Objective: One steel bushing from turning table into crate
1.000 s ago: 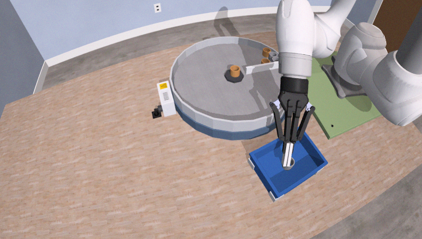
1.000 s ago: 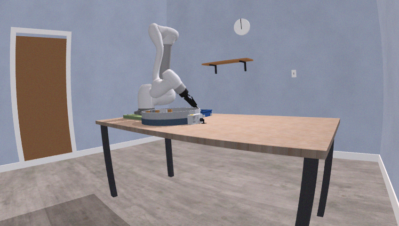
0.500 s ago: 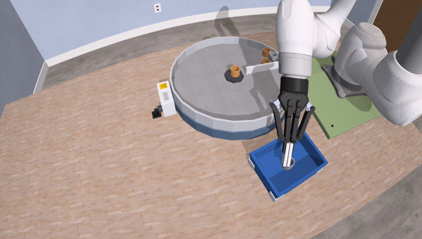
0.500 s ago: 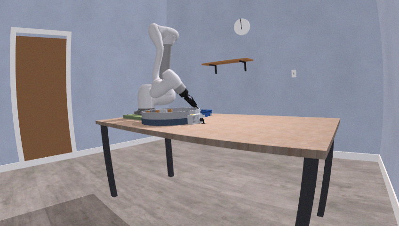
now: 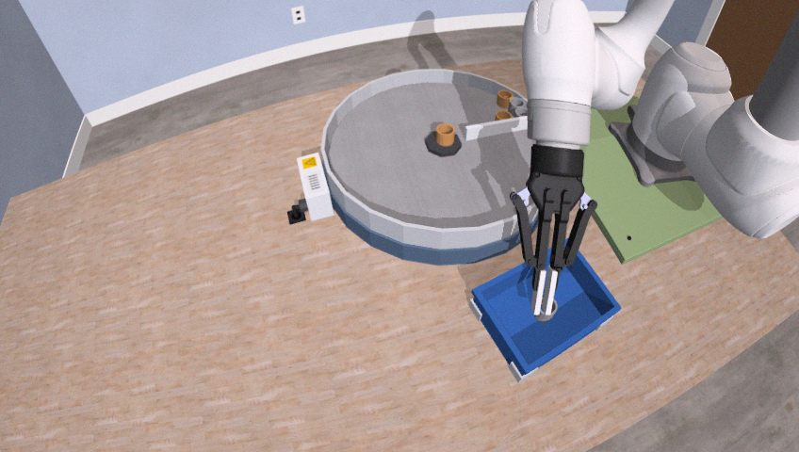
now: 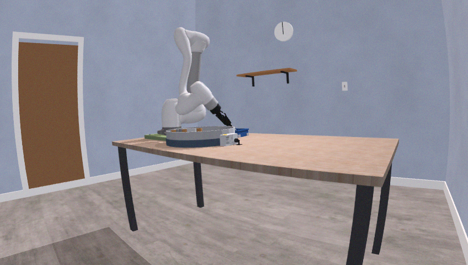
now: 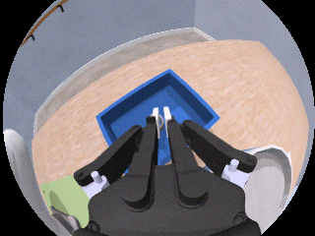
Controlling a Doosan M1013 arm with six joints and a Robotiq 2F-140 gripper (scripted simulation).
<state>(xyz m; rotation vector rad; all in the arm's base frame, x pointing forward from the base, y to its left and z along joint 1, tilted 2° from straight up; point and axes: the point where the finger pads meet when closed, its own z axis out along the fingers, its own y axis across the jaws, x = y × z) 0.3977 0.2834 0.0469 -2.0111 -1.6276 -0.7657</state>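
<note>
My hand is 10 mm past the blue crate, 10 mm to the right of it and 40 mm above it. The rest, counted from my hand: round grey turning table: 90 mm ahead, 310 mm to the right, 10 mm below.
</note>
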